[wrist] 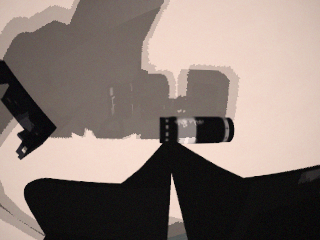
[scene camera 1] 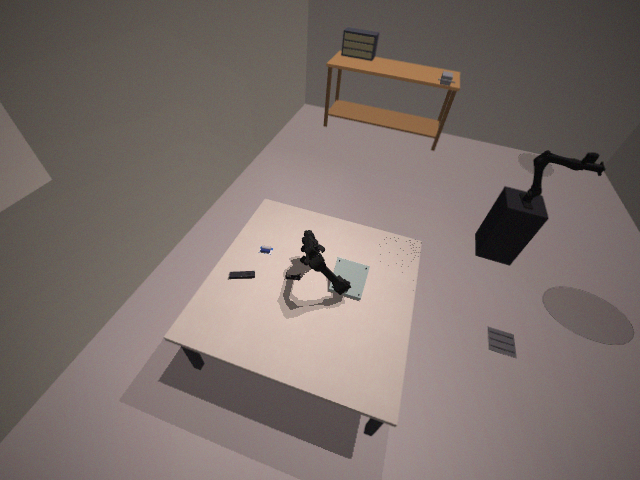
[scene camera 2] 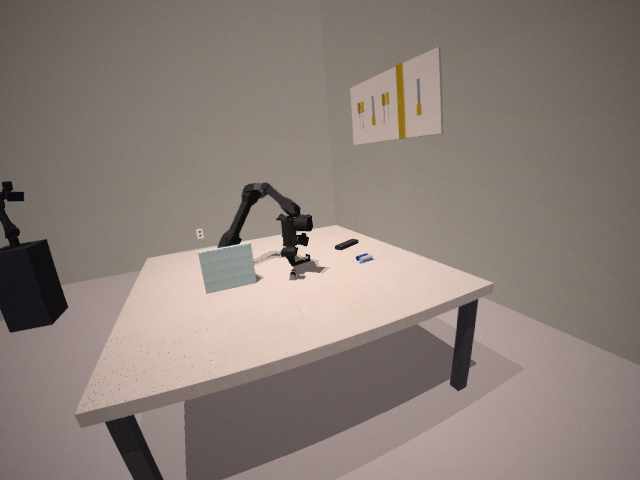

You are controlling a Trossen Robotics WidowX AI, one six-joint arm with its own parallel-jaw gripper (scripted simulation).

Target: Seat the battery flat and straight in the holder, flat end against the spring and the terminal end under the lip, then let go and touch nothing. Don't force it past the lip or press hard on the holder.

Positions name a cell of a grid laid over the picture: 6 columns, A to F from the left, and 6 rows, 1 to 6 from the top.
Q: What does my gripper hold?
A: Nothing.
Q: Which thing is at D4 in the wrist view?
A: A battery.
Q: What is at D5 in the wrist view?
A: My gripper.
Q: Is my gripper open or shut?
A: Shut.
